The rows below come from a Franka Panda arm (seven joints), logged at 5 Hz.
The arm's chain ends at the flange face. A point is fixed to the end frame.
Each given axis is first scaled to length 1.
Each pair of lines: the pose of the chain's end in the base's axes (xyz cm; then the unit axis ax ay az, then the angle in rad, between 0 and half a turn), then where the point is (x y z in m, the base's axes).
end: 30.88 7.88 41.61 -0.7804 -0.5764 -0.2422 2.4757
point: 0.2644 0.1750 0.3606
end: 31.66 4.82 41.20 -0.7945 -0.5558 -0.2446 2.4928
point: 0.2766 0.1459 0.3557
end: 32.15 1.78 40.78 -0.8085 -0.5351 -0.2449 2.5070
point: 0.2855 0.1167 0.3509
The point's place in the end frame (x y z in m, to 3 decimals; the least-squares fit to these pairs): 0.011 -0.048 0.109
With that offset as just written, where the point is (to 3 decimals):
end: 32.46 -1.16 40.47 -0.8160 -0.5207 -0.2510 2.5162
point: 0.292 0.088 0.348
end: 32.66 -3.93 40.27 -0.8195 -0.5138 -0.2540 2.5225
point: 0.296 0.061 0.346
